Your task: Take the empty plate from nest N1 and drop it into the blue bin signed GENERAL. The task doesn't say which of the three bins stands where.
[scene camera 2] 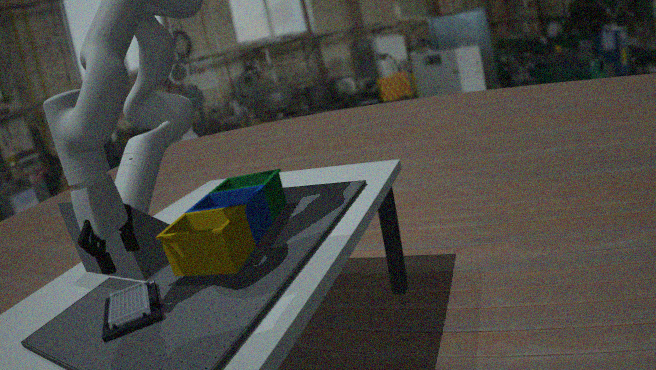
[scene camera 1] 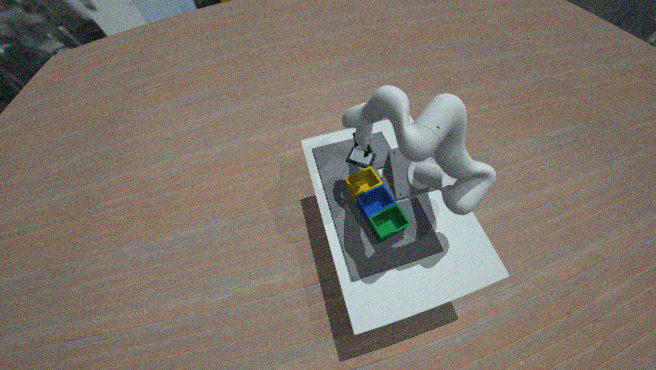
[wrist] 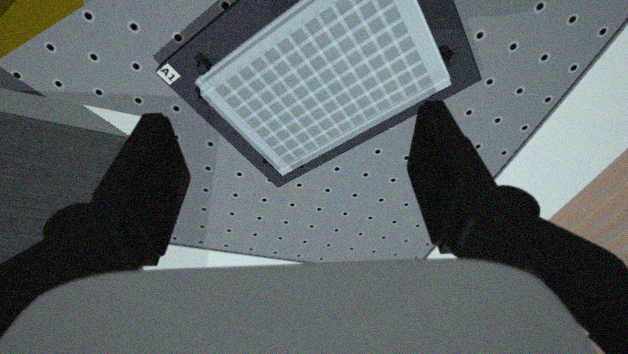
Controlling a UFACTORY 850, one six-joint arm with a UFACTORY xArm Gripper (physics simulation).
Labels:
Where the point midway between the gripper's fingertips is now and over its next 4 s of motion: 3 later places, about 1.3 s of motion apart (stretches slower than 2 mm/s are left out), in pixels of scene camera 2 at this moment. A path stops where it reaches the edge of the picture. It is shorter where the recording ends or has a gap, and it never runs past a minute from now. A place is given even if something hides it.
My gripper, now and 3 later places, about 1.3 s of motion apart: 122, 261; 122, 287; 127, 298; 128, 300

